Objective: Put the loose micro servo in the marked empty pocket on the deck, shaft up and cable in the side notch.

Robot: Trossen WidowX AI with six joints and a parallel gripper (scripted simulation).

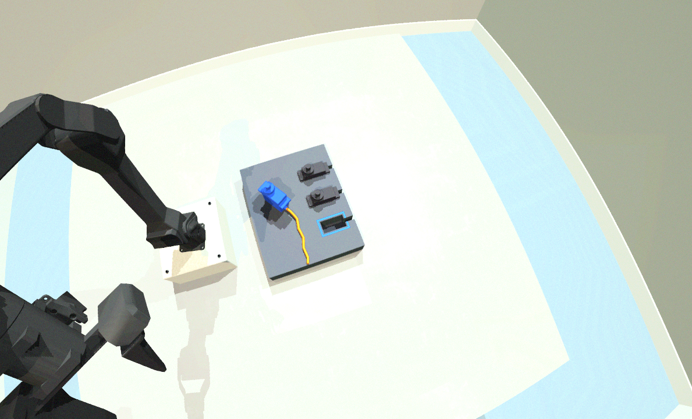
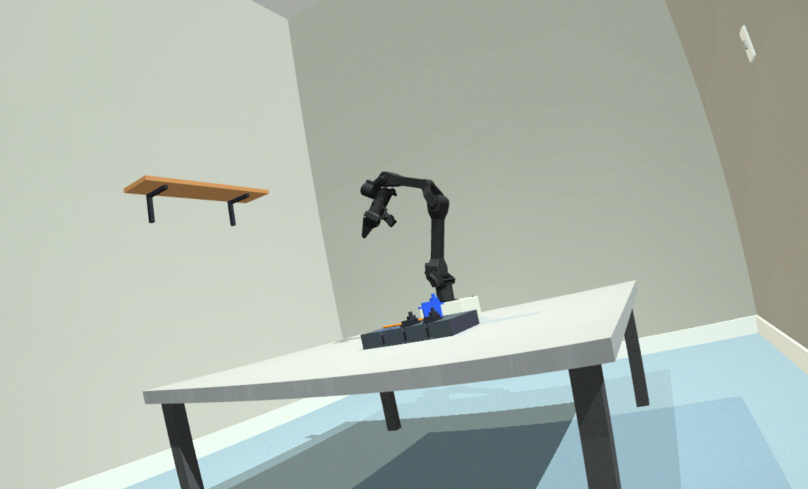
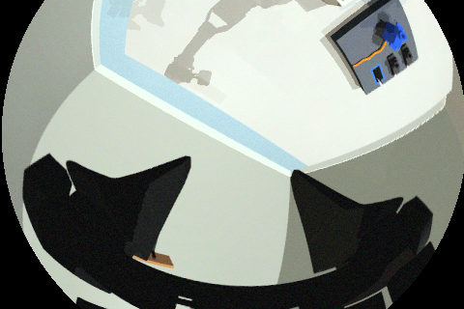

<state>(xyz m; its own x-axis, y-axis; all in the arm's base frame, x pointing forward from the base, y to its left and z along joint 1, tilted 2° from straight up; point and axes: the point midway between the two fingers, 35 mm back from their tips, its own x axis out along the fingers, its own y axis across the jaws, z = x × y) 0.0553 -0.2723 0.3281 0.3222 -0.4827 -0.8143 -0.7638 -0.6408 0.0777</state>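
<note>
The dark grey deck is 160 mm ahead of my gripper tip, 330 mm to the left of it and 370 mm below it.
</note>
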